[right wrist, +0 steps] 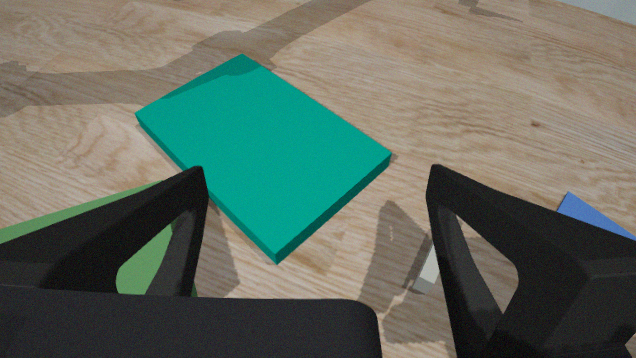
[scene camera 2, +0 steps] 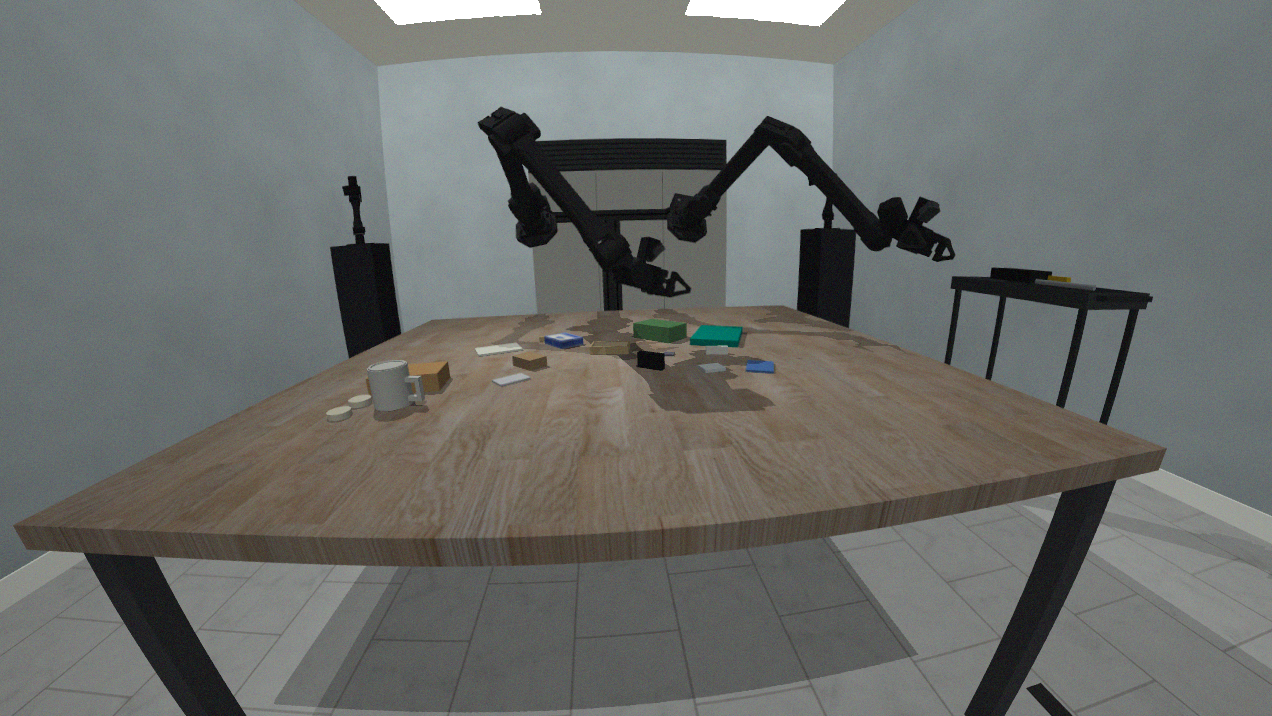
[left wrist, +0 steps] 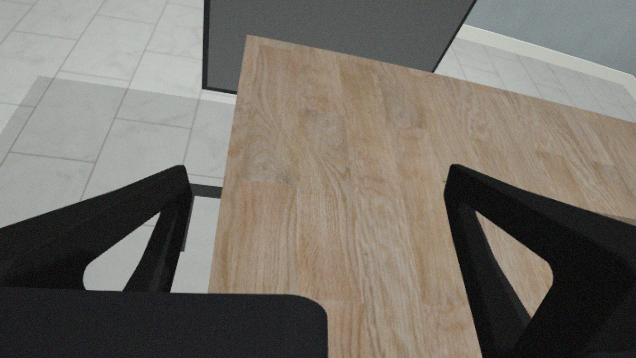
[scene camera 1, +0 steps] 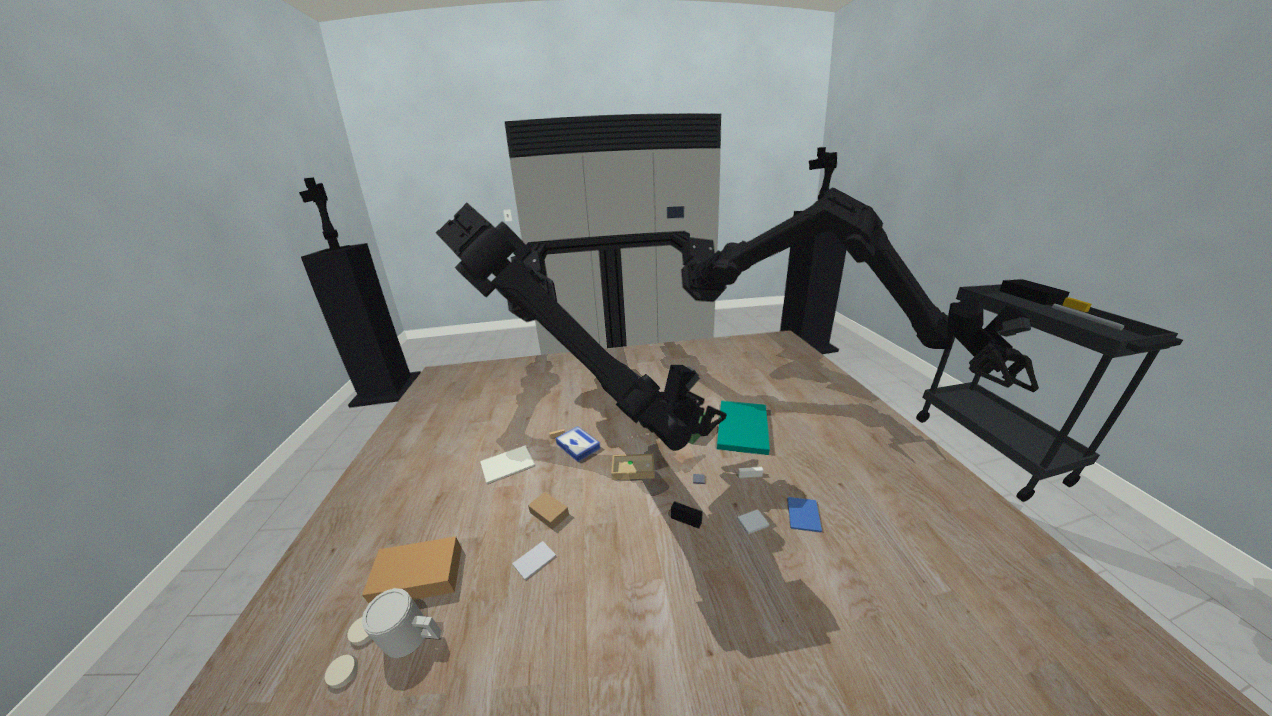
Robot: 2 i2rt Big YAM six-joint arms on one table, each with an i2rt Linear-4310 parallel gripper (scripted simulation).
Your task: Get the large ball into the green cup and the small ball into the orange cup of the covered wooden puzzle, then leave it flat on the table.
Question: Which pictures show the teal block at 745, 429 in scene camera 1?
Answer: The right wrist view, scene camera 2 and scene camera 1 only.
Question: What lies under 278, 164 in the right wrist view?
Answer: A teal block.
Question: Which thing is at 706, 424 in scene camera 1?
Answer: My right gripper.
